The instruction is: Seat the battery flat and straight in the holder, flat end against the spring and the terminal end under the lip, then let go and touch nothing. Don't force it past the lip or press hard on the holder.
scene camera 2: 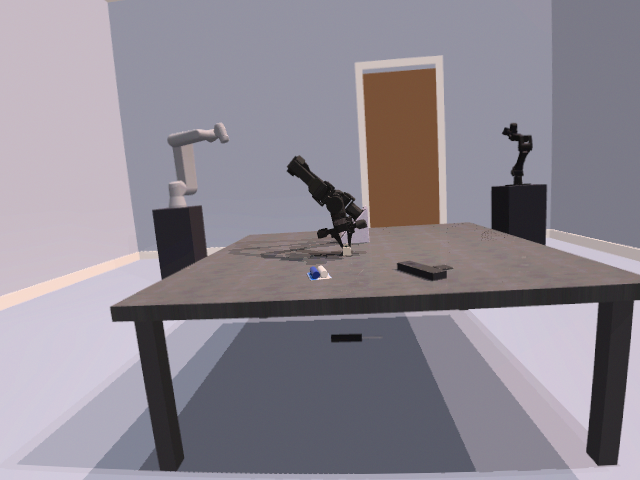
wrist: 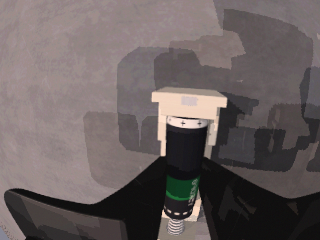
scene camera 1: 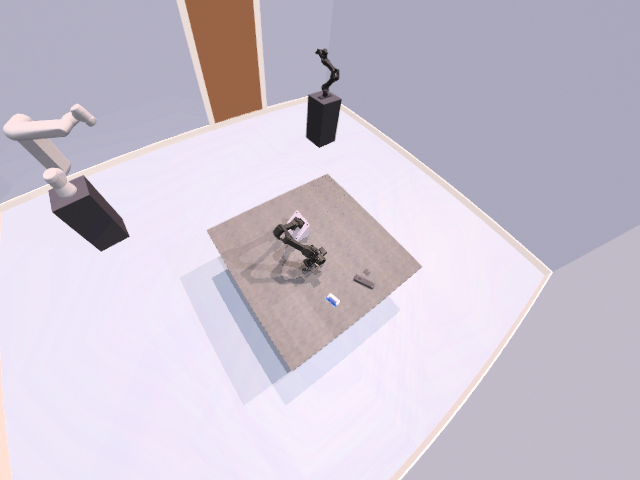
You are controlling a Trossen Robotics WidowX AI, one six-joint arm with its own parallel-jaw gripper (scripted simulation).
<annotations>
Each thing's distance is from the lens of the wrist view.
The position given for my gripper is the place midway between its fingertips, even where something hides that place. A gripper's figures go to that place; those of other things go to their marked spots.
my gripper (wrist: pixel 182 163): 10 cm
battery (wrist: pixel 185 139): 7 cm
</annotations>
